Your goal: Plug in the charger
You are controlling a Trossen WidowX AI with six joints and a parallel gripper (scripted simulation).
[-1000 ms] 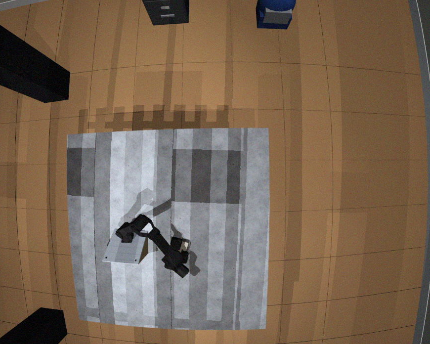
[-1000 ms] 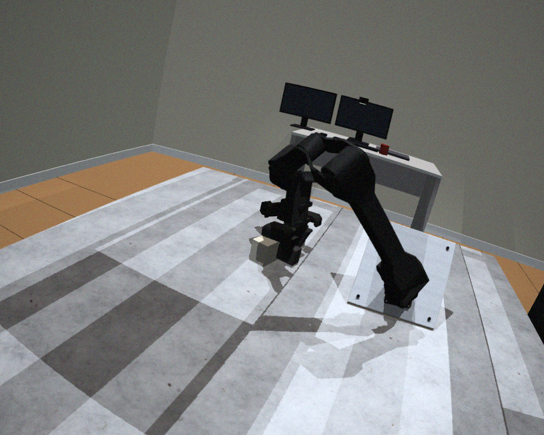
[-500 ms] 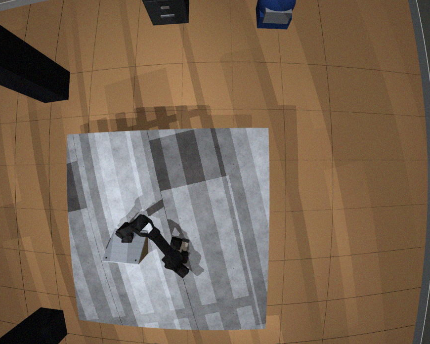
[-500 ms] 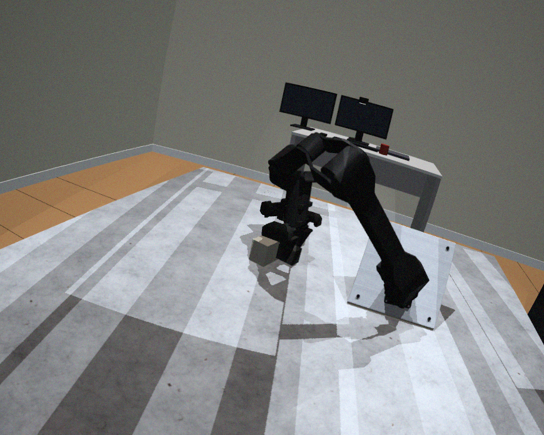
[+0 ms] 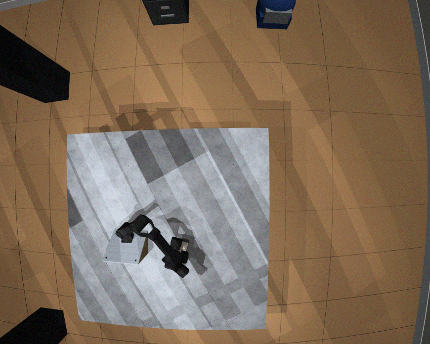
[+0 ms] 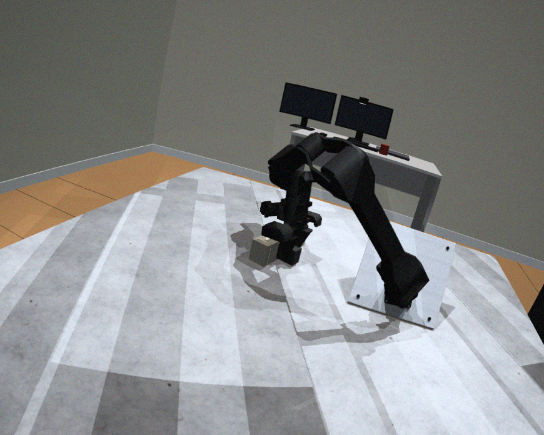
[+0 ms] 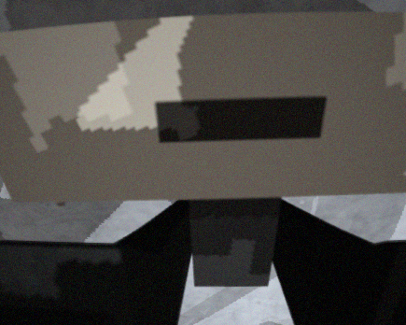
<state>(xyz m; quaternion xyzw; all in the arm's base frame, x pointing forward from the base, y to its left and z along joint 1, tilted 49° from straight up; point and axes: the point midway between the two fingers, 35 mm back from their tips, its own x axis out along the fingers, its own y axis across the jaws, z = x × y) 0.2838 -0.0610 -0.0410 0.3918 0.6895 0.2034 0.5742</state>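
The two-prong charger lies 2 cm ahead of my gripper tip, 1 cm to the right of it and 1 cm above it.
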